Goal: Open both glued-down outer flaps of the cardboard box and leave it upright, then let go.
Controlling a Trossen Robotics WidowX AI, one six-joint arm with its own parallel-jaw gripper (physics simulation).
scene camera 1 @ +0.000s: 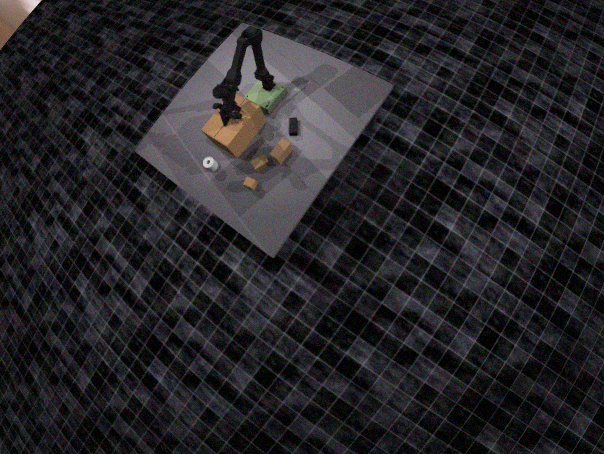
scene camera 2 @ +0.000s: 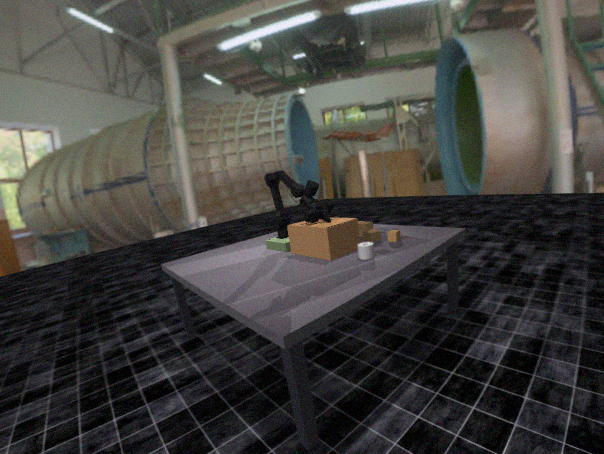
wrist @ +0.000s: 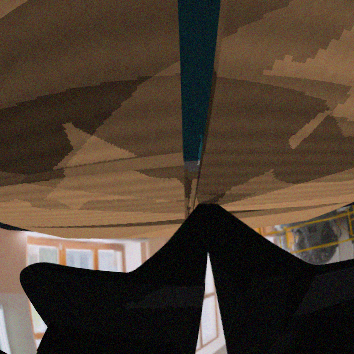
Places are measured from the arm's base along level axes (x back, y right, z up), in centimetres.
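Pixels of known places: gripper, fingertip midpoint: (scene camera 1: 224,125) (scene camera 2: 330,222) (wrist: 206,212); arm's base, link origin: (scene camera 1: 269,86) (scene camera 2: 283,237).
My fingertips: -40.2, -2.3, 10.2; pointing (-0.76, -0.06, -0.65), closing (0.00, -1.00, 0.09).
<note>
Ahead of a thing's pixels: the offset from my fingertips to its top centre, as dx, dy, dz. "spot": to the spot under its first point. Level surfaces: height alone.
The cardboard box @(+5.6, +0.8, +0.2) (scene camera 1: 248,139) (scene camera 2: 310,242) stands upright on the table. Its two outer flaps look nearly flat over the top in the scene views. In the wrist view the left flap @(spot: +7.6, +2.3, -0.3) (wrist: 90,100) and the right flap @(spot: +7.0, -0.4, -0.2) (wrist: 270,115) lie either side of a narrow gap (wrist: 196,85), through which dark teal shows. My gripper (scene camera 1: 226,122) (scene camera 2: 327,220) (wrist: 206,212) is shut and empty, low over the box top. In the wrist view its tips cover the lower end of the gap line. Whether the tips are under a flap edge is hidden.
A green base (scene camera 1: 257,98) (scene camera 2: 278,244) under the arm stands beside the box. A white roll @(-21.8, +0.5, -9.2) (scene camera 1: 209,163) (scene camera 2: 365,251), several small cardboard boxes, among them one small box @(-17.3, -29.1, -10.3) (scene camera 1: 250,183) (scene camera 2: 394,236), and a black block @(+25.6, -27.5, -12.0) (scene camera 1: 293,126) are on the table @(dz -15.3) (scene camera 1: 272,240) (scene camera 2: 225,285).
</note>
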